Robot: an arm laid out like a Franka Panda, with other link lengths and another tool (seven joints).
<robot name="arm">
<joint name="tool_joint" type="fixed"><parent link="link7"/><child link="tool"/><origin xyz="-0.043 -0.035 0.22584" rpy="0 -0.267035 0.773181"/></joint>
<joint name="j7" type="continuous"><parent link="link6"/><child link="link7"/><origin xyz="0.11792 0 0" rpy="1.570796 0 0"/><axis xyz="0 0 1"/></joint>
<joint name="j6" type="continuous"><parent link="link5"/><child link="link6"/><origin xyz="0 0 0" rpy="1.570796 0 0"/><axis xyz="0 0 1"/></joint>
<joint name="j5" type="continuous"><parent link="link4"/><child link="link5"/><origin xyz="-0.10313 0.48 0" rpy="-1.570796 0 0"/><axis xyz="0 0 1"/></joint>
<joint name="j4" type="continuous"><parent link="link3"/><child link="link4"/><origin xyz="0.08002 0 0" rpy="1.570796 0 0"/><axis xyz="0 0 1"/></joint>
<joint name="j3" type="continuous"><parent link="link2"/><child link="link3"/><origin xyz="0 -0.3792 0" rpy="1.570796 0 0"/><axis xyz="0 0 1"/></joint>
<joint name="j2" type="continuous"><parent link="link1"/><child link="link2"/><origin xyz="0 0 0" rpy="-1.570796 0 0"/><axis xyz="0 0 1"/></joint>
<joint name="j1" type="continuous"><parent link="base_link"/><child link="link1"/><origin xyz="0 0 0.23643" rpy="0 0 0"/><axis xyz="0 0 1"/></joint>
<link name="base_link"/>
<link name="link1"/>
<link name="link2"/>
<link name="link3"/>
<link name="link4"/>
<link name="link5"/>
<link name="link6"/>
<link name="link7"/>
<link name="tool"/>
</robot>
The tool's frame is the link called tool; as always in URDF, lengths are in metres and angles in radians. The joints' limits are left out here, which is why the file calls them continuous.
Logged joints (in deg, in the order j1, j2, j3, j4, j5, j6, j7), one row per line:
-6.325, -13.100, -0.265, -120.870, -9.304, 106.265, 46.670
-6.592, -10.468, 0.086, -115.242, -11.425, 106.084, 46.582
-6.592, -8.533, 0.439, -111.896, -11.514, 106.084, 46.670
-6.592, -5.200, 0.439, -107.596, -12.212, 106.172, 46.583
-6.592, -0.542, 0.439, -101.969, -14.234, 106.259, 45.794
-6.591, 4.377, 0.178, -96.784, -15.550, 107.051, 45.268
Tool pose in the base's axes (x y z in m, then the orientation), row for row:
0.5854, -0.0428, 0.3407, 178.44, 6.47, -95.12
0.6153, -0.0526, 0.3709, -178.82, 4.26, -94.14
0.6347, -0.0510, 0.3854, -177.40, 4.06, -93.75
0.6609, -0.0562, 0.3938, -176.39, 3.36, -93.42
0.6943, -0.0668, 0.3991, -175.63, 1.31, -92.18
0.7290, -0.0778, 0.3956, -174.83, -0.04, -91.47
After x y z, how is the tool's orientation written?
As angles about the fixed x, y, z axes (roll, pitch, yaw), in degrees.
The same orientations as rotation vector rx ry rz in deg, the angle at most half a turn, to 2 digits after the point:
-118.92, 129.85, 8.48
-119.86, 128.95, 3.13
-119.70, 128.01, 1.34
-119.93, 127.55, -0.49
-122.00, 126.84, -3.44
-123.07, 126.27, -5.74

